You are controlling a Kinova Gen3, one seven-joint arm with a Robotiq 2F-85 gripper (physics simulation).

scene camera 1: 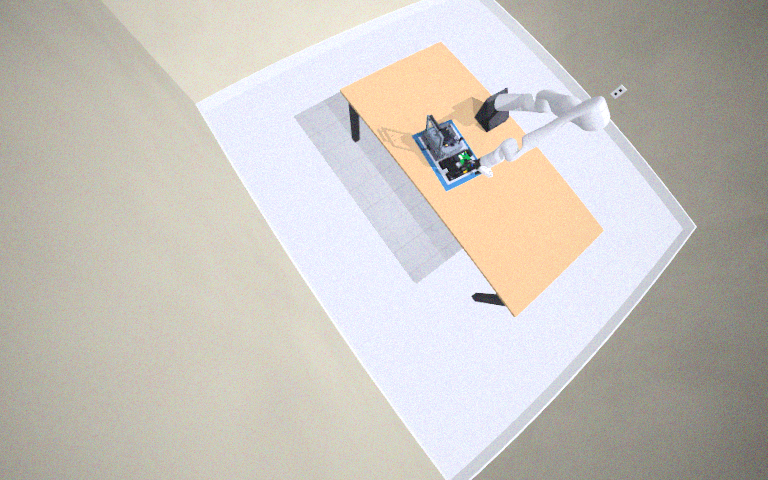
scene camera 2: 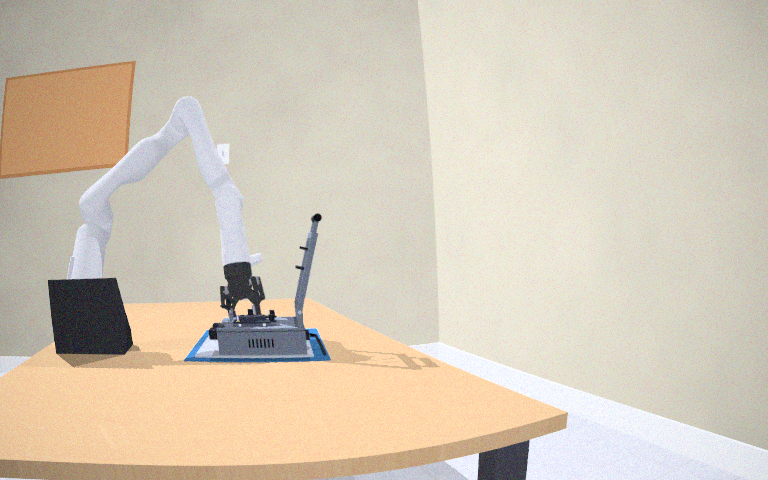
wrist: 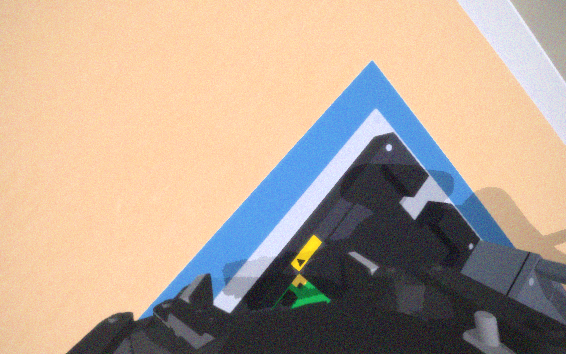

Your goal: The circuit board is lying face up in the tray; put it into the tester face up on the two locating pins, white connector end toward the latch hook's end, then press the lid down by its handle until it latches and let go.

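Places are measured from the arm's base along level axes (x back, y left, z down), in centimetres.
Where they show: gripper, fingertip midpoint: (scene camera 1: 468, 170) (wrist: 280, 278); arm's base, link origin: (scene camera 1: 499, 102) (scene camera 2: 83, 297).
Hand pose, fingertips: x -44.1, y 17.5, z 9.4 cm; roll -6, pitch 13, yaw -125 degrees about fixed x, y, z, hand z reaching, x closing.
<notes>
Each offset is from my fingertips to the top centre of the thing. "pt": to the spot under its first point. Level surfaces: height alone.
The green circuit board {dy -5.4, dx +4.2, dz +0.1 cm} (scene camera 1: 465, 156) (wrist: 309, 296) lies face up in the black tray {pt dy -7.0, dx -4.1, dz +1.0 cm} (scene camera 1: 455, 167) (wrist: 387, 232), mostly hidden by my hand in the wrist view. My gripper (scene camera 1: 478, 165) (scene camera 2: 243, 311) is open and empty, its fingers straddling the board just above the tray. The grey tester (scene camera 1: 449, 138) (scene camera 2: 263, 340) adjoins the tray. Its lid (scene camera 1: 432, 135) (scene camera 2: 305, 267) stands nearly upright, with the black handle {dy -31.7, dx -10.3, dz -24.9 cm} (scene camera 2: 316, 217) at the top. A yellow arrow label {dy -0.9, dx -2.1, dz +0.0 cm} (wrist: 306, 253) sits on the tray's edge near the board.
Tester and tray stand on a white plate {dy -16.1, dx +1.4, dz +2.2 cm} (wrist: 317, 197) on a blue mat {dz +2.6 cm} (scene camera 1: 444, 183) (scene camera 2: 198, 352) (wrist: 303, 154) on the wooden table {dz +2.8 cm} (scene camera 1: 525, 229) (scene camera 2: 334, 405) (wrist: 211, 105). The arm's black base (scene camera 1: 492, 114) sits at the table's far edge.
</notes>
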